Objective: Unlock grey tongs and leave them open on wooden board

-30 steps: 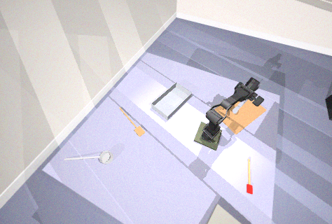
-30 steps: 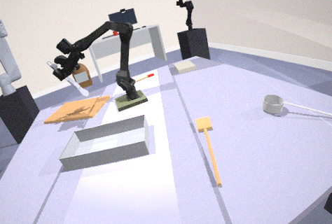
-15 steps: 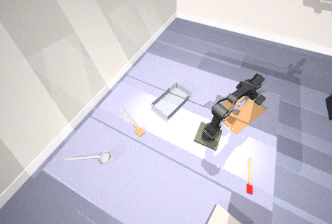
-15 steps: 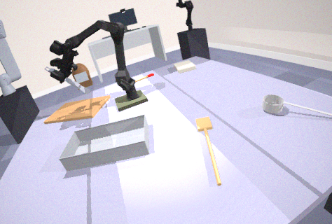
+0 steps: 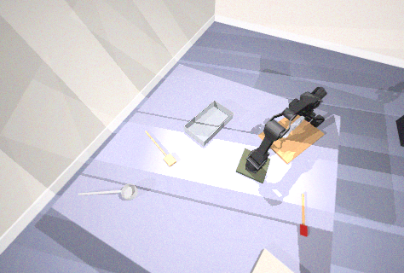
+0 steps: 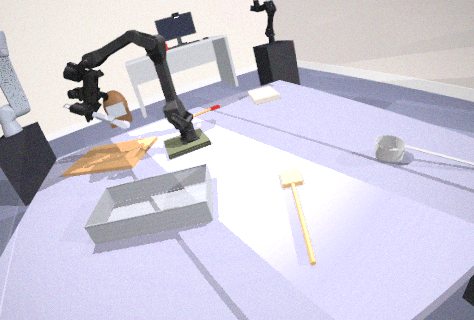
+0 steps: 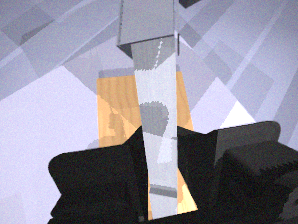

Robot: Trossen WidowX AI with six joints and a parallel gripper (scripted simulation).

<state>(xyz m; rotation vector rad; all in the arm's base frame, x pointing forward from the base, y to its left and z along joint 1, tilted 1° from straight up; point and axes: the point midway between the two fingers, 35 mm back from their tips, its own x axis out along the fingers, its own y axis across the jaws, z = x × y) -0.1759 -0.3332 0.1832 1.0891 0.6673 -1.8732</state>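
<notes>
The wooden board is 1 cm ahead of my gripper tip, 2 cm to the left of it and 17 cm below it. Round my gripper tip: white block 4 cm behind, 79 cm to the left, 16 cm below; then red-tipped spatula 12 cm behind, 50 cm to the left, 17 cm below; then grey roasting tin 53 cm ahead, 16 cm to the left, 15 cm below.
</notes>
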